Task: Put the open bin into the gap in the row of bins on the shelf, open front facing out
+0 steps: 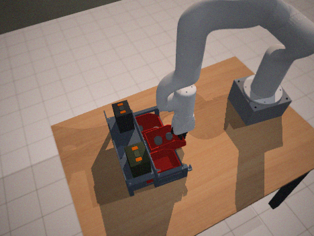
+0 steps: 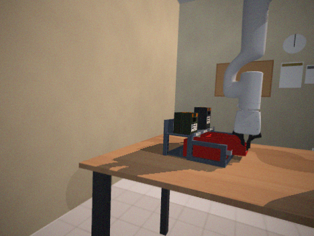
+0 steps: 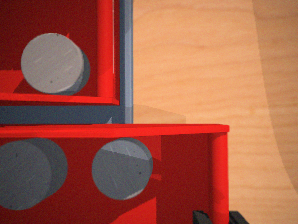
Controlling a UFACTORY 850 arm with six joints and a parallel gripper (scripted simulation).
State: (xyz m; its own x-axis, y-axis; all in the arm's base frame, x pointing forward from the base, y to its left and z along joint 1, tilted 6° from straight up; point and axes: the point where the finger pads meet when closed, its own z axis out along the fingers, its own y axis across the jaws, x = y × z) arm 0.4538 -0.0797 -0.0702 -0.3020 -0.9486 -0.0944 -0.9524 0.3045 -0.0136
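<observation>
Right now the blue-grey shelf is 16 cm ahead of my hand and 6 cm to the right of it. Round my hand: grey disc: 12 cm to the right, 6 cm ahead, 4 cm below.
</observation>
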